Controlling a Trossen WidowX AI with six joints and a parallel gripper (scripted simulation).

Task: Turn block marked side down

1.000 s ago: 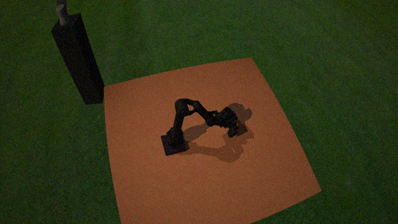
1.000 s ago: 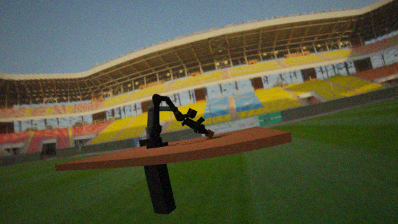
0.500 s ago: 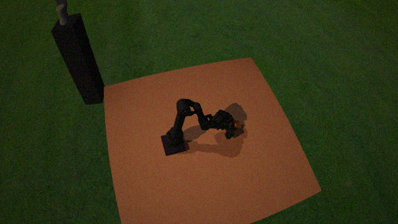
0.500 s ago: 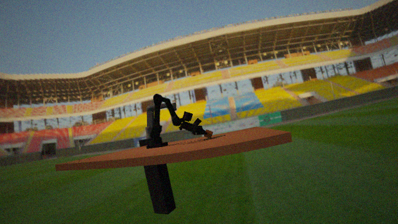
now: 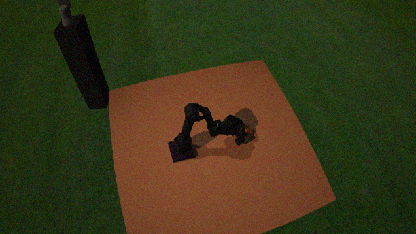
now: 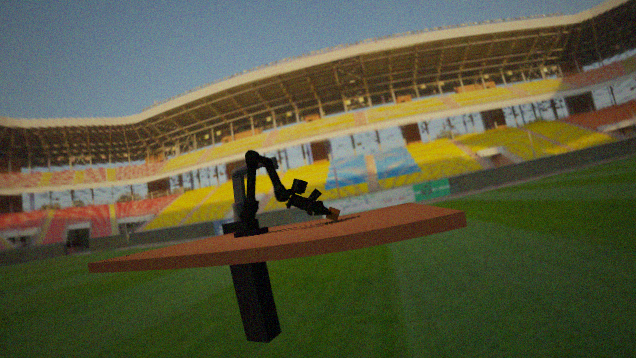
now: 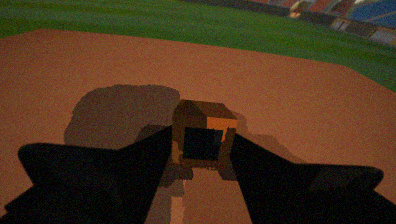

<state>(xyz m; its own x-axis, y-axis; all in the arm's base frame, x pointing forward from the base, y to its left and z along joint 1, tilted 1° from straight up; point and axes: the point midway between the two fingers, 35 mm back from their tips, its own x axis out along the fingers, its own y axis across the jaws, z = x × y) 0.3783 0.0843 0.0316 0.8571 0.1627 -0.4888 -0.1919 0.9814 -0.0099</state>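
My gripper tip is now 10 mm past the block.
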